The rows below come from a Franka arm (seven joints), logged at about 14 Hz.
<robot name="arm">
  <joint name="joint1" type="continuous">
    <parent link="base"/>
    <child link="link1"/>
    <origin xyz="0 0 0.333"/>
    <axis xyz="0 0 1"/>
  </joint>
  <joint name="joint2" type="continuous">
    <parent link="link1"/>
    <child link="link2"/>
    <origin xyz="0 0 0" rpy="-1.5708 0 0"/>
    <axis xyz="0 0 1"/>
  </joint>
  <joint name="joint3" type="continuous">
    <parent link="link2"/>
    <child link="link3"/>
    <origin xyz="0 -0.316 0" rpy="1.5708 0 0"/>
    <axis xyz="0 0 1"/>
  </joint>
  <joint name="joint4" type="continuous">
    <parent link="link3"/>
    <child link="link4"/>
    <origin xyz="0.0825 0 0" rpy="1.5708 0 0"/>
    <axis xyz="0 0 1"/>
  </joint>
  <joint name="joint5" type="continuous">
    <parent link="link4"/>
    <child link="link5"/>
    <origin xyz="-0.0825 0.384 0" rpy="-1.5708 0 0"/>
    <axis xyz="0 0 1"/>
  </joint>
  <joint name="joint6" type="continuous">
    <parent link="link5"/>
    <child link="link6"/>
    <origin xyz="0 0 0" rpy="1.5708 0 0"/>
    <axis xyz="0 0 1"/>
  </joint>
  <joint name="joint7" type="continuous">
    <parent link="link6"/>
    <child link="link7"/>
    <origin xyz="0.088 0 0" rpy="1.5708 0 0"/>
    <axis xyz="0 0 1"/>
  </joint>
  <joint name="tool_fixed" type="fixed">
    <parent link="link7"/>
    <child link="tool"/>
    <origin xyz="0 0 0.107"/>
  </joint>
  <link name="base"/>
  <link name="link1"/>
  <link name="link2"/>
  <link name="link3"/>
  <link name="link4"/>
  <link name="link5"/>
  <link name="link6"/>
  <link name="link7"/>
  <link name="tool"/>
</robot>
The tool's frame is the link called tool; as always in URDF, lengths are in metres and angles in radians. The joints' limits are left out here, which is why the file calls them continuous.
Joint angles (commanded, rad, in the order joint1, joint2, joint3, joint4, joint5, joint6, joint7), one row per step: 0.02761 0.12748 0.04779 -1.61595 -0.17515 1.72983 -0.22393; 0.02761 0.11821 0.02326 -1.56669 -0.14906 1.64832 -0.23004; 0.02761 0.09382 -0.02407 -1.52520 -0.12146 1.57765 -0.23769; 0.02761 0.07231 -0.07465 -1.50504 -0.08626 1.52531 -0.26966; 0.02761 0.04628 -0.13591 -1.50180 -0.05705 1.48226 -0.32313; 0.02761 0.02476 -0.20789 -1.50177 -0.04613 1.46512 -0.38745; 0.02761 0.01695 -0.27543 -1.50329 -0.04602 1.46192 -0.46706
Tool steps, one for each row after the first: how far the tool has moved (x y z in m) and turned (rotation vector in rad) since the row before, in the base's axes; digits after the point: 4 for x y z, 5 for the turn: -0.0066 -0.0132 0.0218 0.01925 0.02431 -0.03491; -0.0114 -0.0248 0.0278 0.02187 0.00578 -0.05122; -0.0119 -0.0246 0.0173 0.03366 0.01291 -0.02516; -0.0150 -0.0303 0.0126 0.03274 0.01507 -0.01100; -0.0142 -0.0375 0.0106 0.01586 -0.00319 -0.00846; -0.0109 -0.0358 0.0034 0.00539 -0.00032 0.01168
